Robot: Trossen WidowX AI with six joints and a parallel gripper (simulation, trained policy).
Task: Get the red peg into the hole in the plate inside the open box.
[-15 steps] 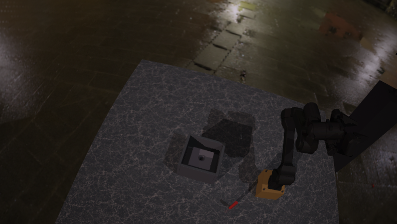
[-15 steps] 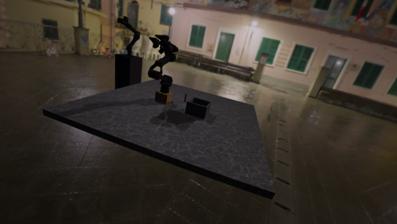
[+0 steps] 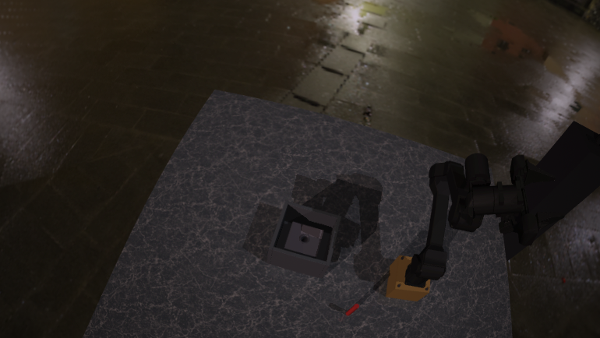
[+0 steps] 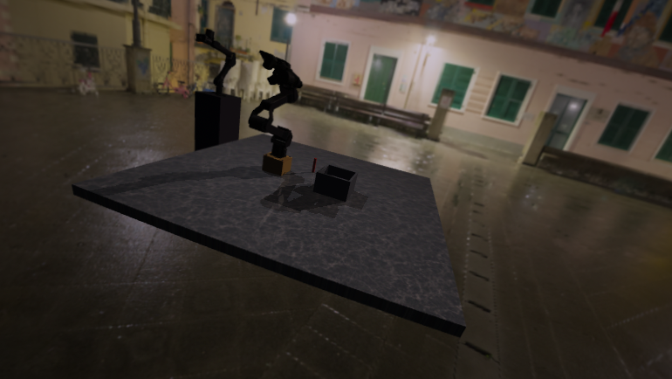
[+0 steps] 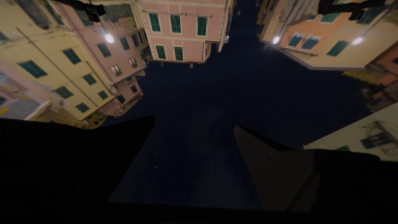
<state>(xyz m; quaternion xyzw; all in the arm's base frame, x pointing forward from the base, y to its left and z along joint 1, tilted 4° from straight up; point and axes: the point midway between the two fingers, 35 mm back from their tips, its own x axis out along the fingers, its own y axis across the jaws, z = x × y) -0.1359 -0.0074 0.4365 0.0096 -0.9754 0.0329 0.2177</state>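
My gripper tip is now 500 mm above the red peg, 290 mm short of it and 130 mm to the right of it. From my gripper tip the other things lie so: dark box: 510 mm below, 480 mm ahead, 40 mm to the right; then grey plate: 500 mm below, 480 mm ahead, 40 mm to the right.
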